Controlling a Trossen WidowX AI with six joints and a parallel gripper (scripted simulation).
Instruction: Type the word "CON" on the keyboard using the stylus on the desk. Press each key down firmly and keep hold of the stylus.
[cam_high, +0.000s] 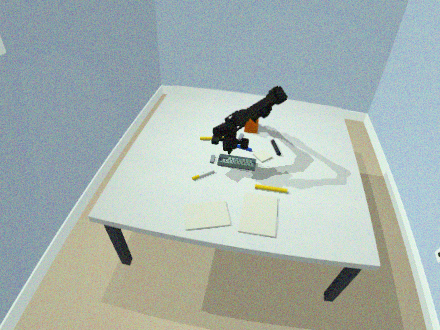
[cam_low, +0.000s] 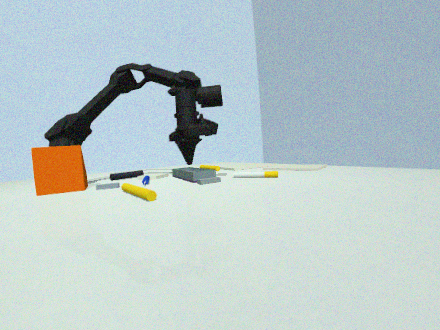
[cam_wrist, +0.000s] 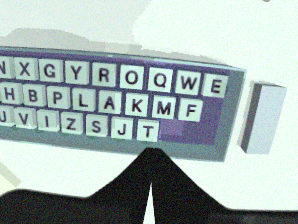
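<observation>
Now: gripper tip 130 mm past the stylus tip, 10 mm to the right of it and 40 mm above it. The rest, counted from my gripper tip: small grey block (10 mm ahead, 90 mm to the right, 40 mm below); black stylus (140 mm behind, 250 mm to the left, 30 mm below); white-and-yellow marker (150 mm ahead, 120 mm to the right, 40 mm below).
</observation>
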